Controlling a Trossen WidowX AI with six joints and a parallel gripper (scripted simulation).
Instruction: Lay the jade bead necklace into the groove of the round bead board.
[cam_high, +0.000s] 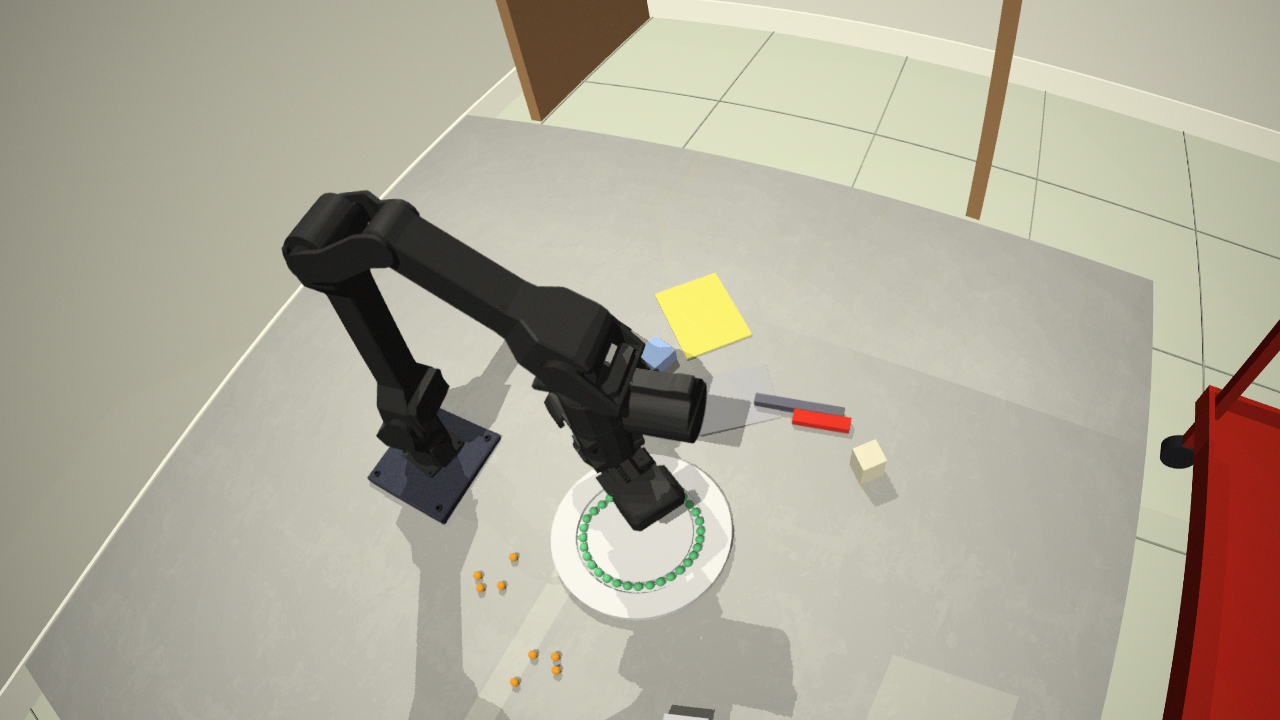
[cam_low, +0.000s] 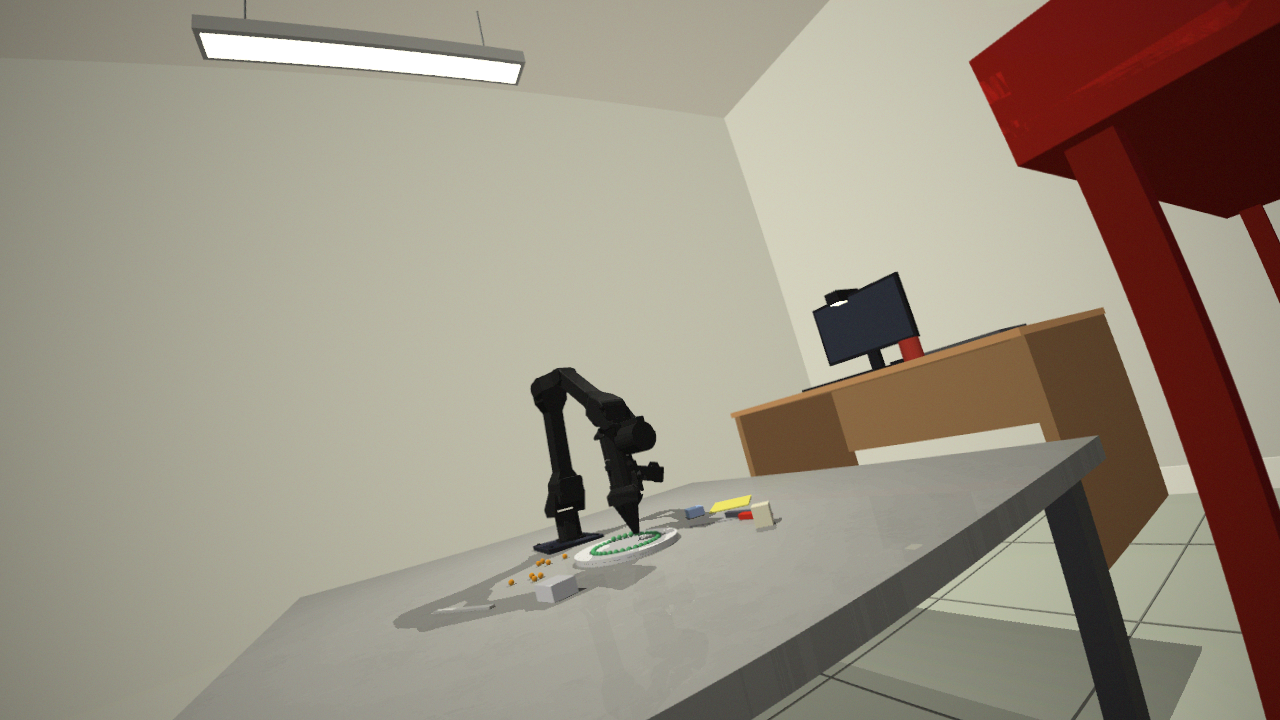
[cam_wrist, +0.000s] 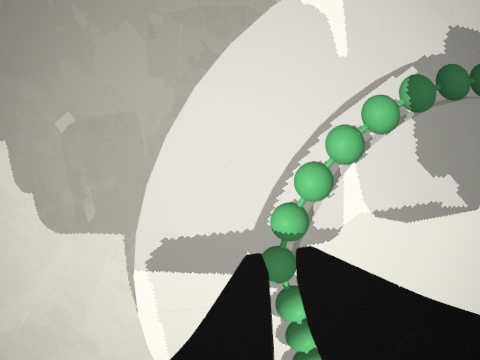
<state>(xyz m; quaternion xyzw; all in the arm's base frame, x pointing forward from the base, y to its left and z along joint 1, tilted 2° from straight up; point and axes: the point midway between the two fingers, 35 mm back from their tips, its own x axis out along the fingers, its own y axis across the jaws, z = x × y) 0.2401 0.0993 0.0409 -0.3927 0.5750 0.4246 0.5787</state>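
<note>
Now: gripper tip 50 mm short of the inner disc, 40 mm to the left of it and 10 mm above it. Also, from my gripper tip: blue cube (80 mm behind, 160 mm to the left, 10 mm below); then grey sheet (30 mm ahead, 170 mm to the left, 20 mm below); then bead board (50 mm ahead, 40 mm to the right, 10 mm below).
</note>
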